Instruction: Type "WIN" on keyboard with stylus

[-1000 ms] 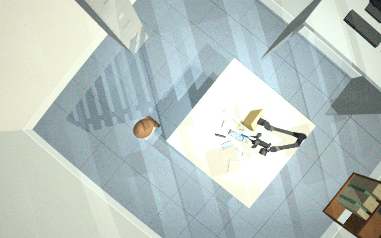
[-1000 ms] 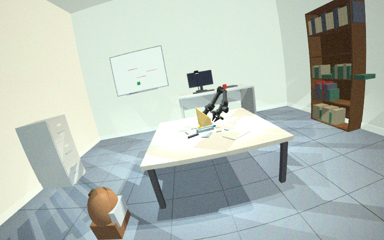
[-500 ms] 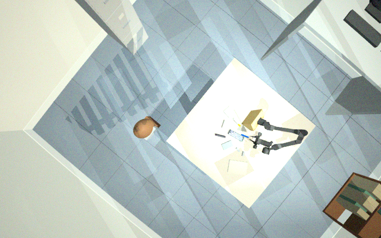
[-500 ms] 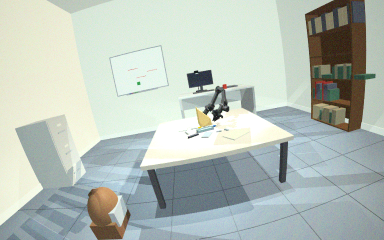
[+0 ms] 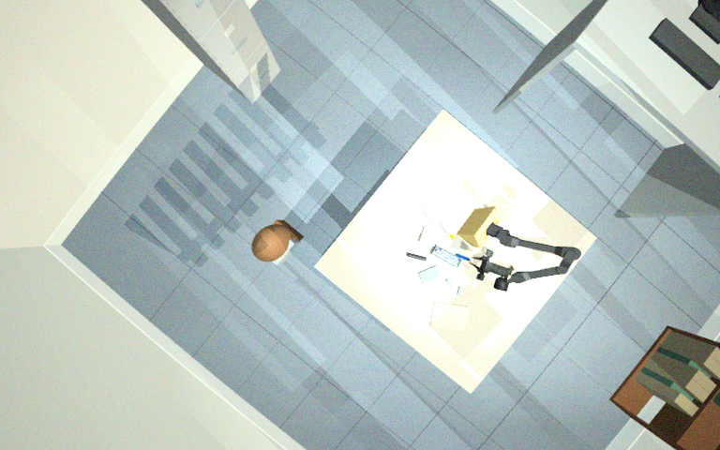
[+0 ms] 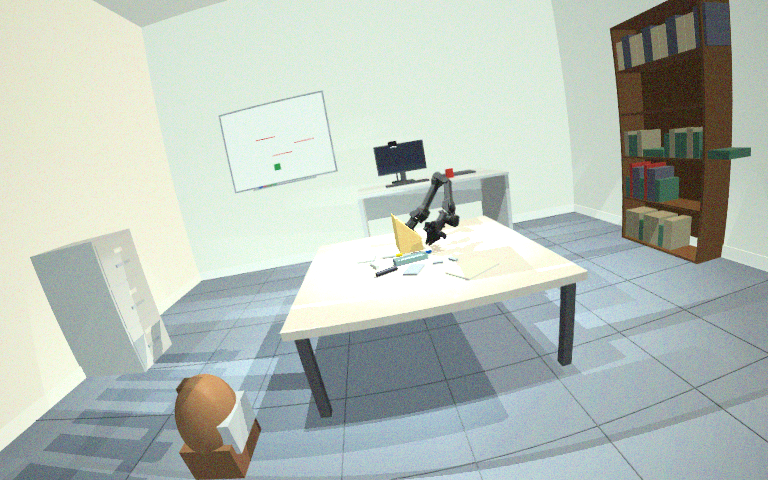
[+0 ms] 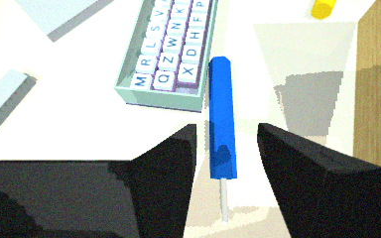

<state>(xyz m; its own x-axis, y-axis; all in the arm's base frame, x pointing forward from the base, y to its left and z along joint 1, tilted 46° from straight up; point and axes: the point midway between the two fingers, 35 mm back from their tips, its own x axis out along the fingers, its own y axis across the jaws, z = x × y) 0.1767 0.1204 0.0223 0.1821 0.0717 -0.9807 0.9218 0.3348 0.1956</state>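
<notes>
The blue stylus lies 40 mm below my gripper tip and 10 mm to the left of it. From my gripper tip the other things lie so: W key: 70 mm to the right, 70 mm ahead, 40 mm below; small block: 190 mm ahead, 40 mm below, 30 mm to the left; yellow-tipped marker: 200 mm to the right, 40 mm below, 40 mm behind.
</notes>
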